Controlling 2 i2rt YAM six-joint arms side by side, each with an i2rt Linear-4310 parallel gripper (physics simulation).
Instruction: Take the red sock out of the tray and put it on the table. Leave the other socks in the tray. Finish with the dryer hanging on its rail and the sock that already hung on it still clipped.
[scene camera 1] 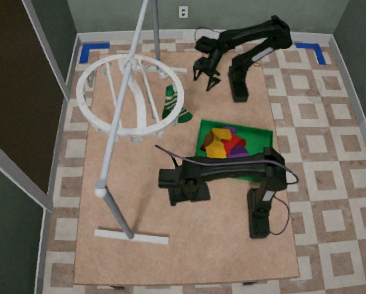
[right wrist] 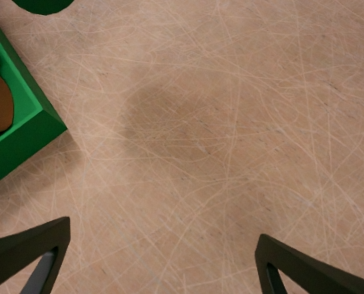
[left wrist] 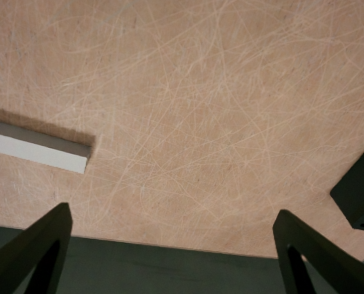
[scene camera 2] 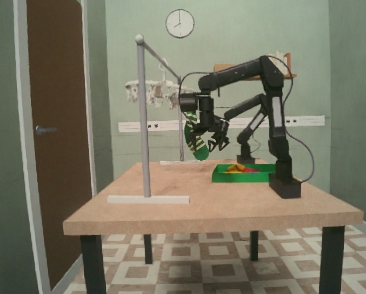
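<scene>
The red sock (scene camera 1: 234,145) (scene camera 2: 251,170) lies among yellow (scene camera 1: 216,147), purple (scene camera 1: 239,151) and brown (scene camera 1: 207,140) (right wrist: 4,106) socks in the green tray (scene camera 1: 262,139) (scene camera 2: 220,176) (right wrist: 30,127). The white round dryer (scene camera 1: 180,95) (scene camera 2: 137,85) hangs on its rail (scene camera 1: 116,122) (scene camera 2: 160,60). A green striped sock (scene camera 1: 170,105) (scene camera 2: 201,151) (right wrist: 44,4) hangs from the dryer's edge. My left gripper (scene camera 1: 190,201) (left wrist: 177,215) is open and empty, left of the tray's lower corner in scene camera 1. My right gripper (scene camera 1: 202,85) (right wrist: 166,237) is open and empty, above and right of the hanging sock there.
The left arm crosses over the tray's lower part in scene camera 1. The rail stand's foot (scene camera 1: 150,239) (scene camera 2: 165,199) (left wrist: 50,154) is near the table's edge. A black arm base (scene camera 1: 259,225) (scene camera 2: 285,187) (left wrist: 355,197) stands at the right.
</scene>
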